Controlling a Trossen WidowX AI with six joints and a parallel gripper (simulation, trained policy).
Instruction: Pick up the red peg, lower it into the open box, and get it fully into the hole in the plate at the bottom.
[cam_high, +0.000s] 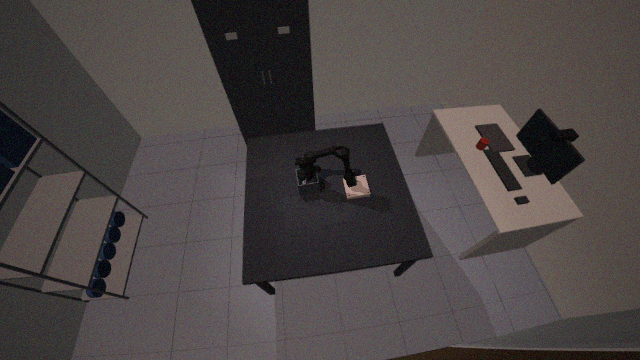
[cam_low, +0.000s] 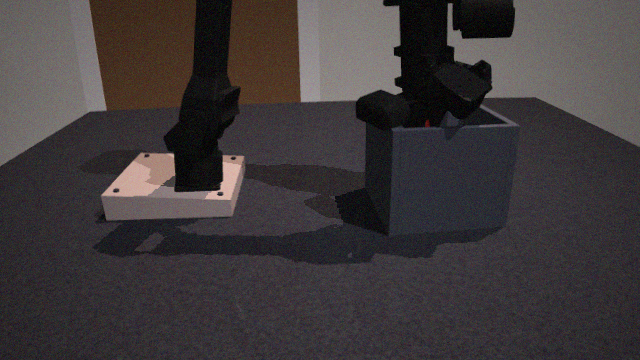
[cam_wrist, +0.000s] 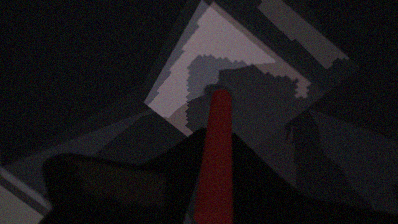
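The red peg lies 10 mm to the right of my gripper tip and 10 mm above it. Also, from my gripper tip: pale plate: 10 mm ahead, 10 mm to the right, 40 mm below.
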